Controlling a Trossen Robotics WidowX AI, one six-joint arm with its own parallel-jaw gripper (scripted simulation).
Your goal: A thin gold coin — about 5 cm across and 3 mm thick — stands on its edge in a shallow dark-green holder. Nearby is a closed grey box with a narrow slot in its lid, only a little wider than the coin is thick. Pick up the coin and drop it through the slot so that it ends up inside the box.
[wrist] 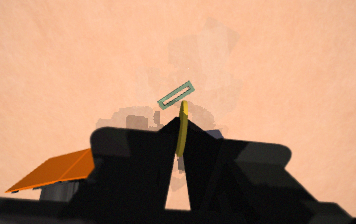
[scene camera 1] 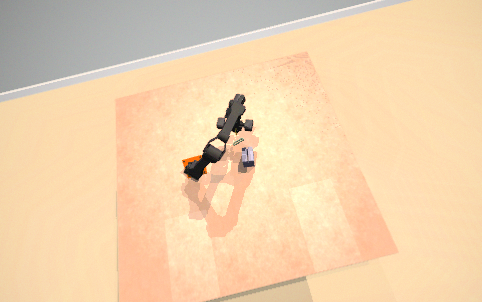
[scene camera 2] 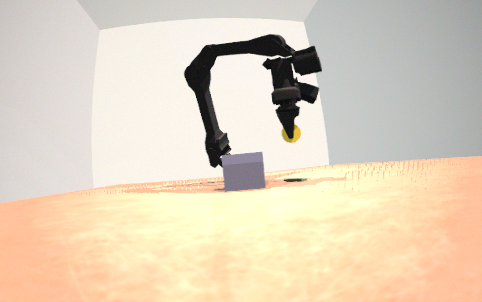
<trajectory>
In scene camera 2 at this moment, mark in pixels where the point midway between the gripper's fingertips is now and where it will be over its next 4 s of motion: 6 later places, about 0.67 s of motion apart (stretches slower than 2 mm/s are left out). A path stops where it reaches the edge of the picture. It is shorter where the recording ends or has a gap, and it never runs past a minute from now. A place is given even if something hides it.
My gripper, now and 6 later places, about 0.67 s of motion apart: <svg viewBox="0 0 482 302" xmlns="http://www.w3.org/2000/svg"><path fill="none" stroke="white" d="M291 138L286 138L267 138L245 140L242 141L240 140L240 146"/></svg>
</trajectory>
